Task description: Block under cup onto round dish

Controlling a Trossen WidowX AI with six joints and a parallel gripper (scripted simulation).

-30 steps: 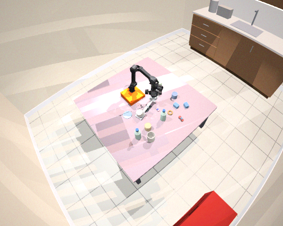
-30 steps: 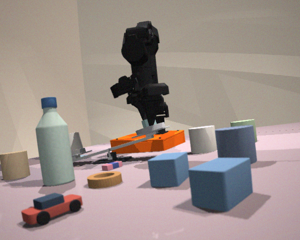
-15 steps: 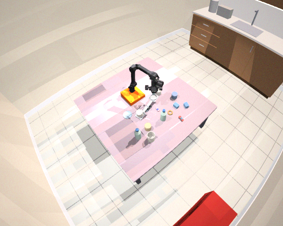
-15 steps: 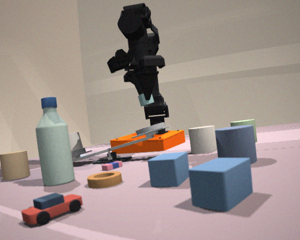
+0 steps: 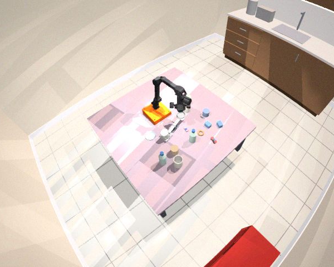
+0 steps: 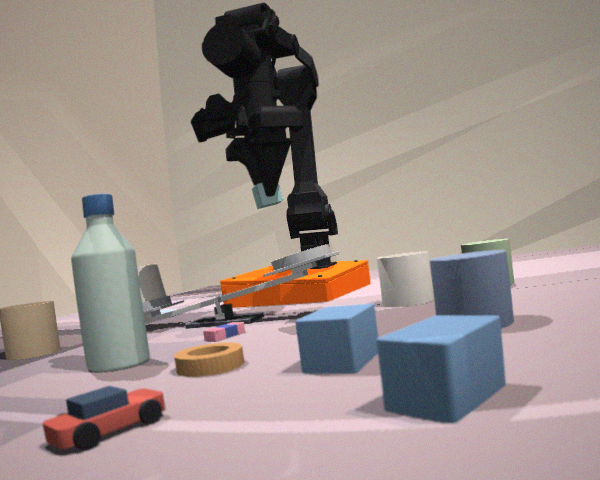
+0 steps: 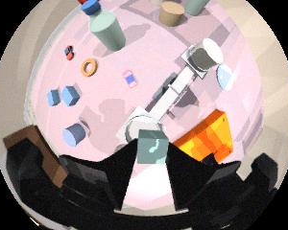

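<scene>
Right now my gripper tip is 8 cm past the round pale blue dish, 32 cm to the left of it and 16 cm above it. From my gripper tip the other things lie so: white cup (7 cm behind, 18 cm to the left, 13 cm below); whitish cup (4 cm ahead, 24 cm to the right, 11 cm below); pale teal block (right at my gripper tip).
</scene>
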